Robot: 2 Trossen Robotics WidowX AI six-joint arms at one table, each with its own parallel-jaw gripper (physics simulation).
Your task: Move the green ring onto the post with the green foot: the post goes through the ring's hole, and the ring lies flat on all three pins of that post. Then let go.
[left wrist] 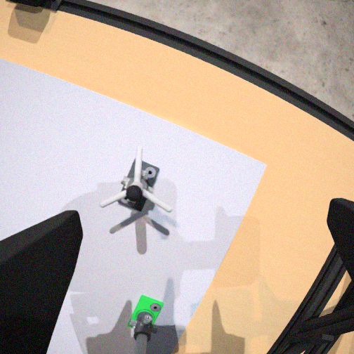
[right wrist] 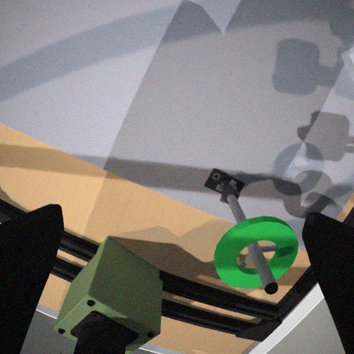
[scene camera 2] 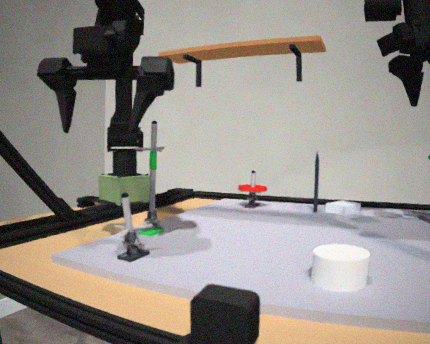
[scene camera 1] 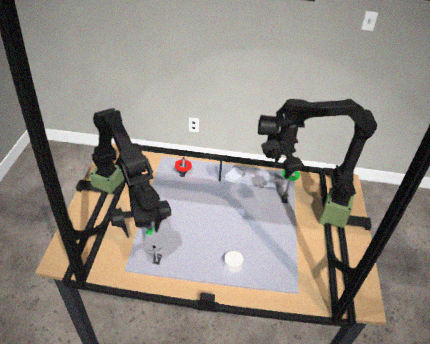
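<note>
The green ring is around a tall grey post with a black foot, at the back right in scene camera 1. The post with the green foot stands at the left. It carries a green band and thin pins high up, with no ring on them. My left gripper is open and empty above that post's area. My right gripper is open and empty above the table; the green ring shows low in the right wrist view, near the finger at the right.
A bare three-pin post stands near the green-footed one. A red ring sits on a short post at the back. A dark spike, a white block and a white cylinder stand on the mat.
</note>
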